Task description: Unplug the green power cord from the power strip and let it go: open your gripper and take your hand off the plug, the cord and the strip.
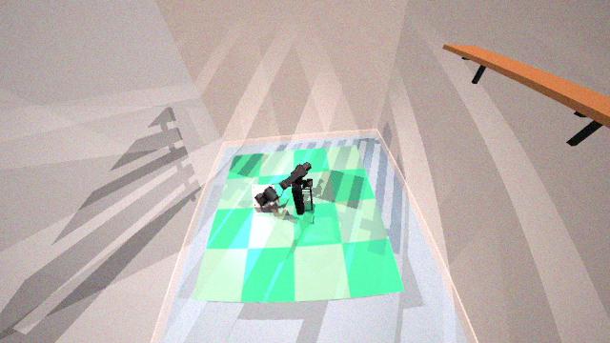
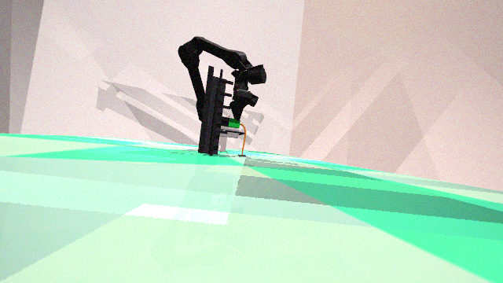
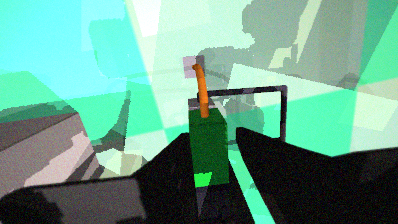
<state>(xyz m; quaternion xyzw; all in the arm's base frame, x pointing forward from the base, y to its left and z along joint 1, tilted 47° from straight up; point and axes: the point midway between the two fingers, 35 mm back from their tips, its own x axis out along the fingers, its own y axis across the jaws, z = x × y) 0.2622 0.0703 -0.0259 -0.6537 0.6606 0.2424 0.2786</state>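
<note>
Now: the green plug 30 mm to the right of my gripper tip.
</note>
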